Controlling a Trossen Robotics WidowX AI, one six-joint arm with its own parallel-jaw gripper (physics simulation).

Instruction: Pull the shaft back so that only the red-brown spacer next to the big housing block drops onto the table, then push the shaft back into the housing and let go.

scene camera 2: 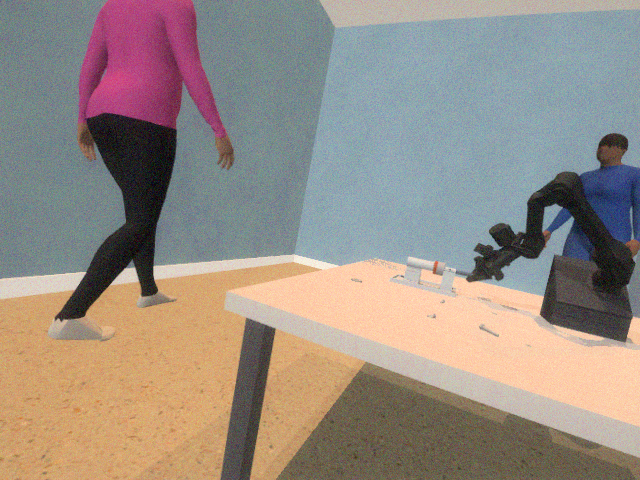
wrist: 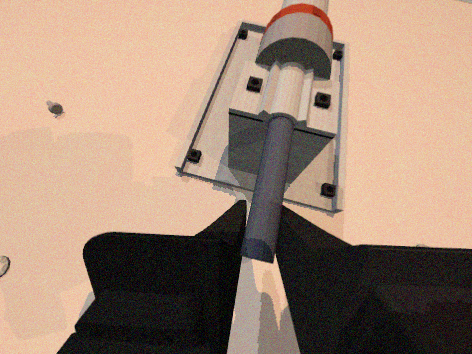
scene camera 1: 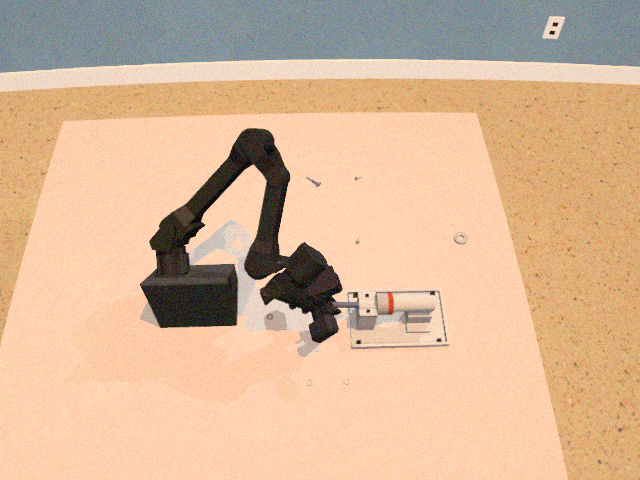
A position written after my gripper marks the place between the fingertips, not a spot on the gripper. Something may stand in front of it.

Scene:
My gripper [scene camera 1: 339, 309] grips a dark shaft.

